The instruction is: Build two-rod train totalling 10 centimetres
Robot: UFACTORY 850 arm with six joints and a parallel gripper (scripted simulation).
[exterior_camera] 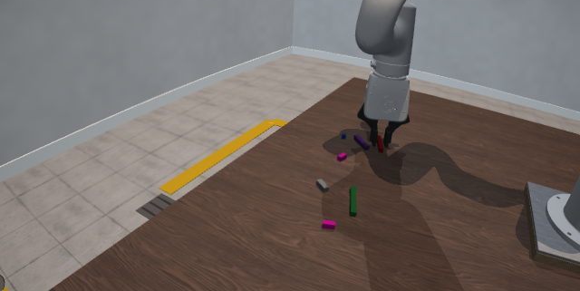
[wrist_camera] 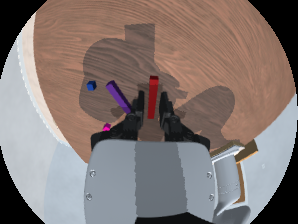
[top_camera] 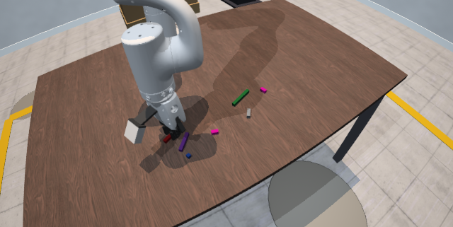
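The red rod lies 2 cm below my hand. Also, from my hand: grey rod (5 cm ahead, 23 cm to the left, 2 cm below); then purple rod (4 cm ahead, 2 cm to the left, 2 cm below); then small blue rod (9 cm ahead, 1 cm to the left, 2 cm below).
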